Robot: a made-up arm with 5 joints.
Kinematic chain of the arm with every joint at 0, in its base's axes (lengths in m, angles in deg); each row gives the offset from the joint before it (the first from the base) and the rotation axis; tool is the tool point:
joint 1: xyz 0 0 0.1 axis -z
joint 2: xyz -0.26 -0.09 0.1 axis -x
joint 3: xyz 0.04 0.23 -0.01 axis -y
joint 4: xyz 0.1 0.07 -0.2 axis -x
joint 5: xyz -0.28 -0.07 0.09 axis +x
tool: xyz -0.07 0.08 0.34
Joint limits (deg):
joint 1: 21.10..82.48
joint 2: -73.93..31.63
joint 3: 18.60..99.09
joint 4: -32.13..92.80
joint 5: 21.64..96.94
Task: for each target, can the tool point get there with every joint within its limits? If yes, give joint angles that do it. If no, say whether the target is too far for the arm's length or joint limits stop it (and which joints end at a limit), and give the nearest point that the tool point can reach.
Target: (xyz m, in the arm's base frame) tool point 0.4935 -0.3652 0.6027
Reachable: no: joint limits stop it (at a limit: joint 1, joint 3, joint 4, joint 5) | nearest point 0.5158 0.1502 0.6705 | short by 0.520 m
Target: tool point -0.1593 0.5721 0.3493
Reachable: yes | joints 56.69 -48.27 60.73 19.08 27.62
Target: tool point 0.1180 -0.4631 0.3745
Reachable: no: joint limits stop it (at a limit: joint 1, joint 2, joint 3, joint 4, joint 5) | nearest point 0.0113 -0.3283 0.0872 | short by 0.335 m
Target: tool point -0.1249 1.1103 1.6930
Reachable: no: too far | nearest point -0.0577 0.5128 0.8608 | short by 1.027 m
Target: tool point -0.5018 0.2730 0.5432
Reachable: yes | joints 27.14 -61.61 32.99 38.24 43.14
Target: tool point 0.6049 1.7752 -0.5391
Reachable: no: too far | nearest point 0.2385 0.6999 -0.1162 | short by 1.212 m
